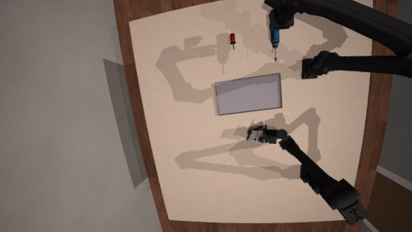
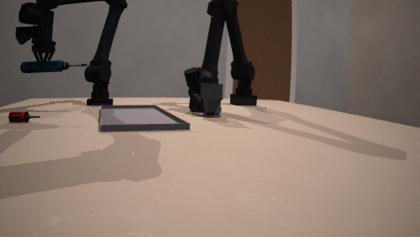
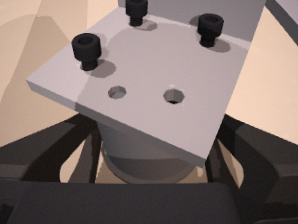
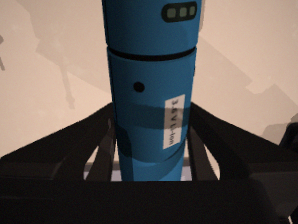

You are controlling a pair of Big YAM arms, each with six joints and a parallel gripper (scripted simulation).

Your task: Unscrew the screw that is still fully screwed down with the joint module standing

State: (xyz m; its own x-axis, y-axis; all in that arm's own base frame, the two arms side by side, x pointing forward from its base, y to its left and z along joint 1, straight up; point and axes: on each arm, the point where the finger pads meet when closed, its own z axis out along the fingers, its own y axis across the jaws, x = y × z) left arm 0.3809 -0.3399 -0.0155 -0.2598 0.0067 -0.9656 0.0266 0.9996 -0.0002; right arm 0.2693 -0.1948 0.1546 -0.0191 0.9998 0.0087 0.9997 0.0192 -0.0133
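My left gripper is now 1 cm below the grey joint module. From my left hand the other things lie so: grey bracket: 5 cm above; screwdriver bit: 46 cm to the right, 14 cm above, 12 cm behind; shallow grey tray: 26 cm to the right, 2 cm below, 1 cm ahead.
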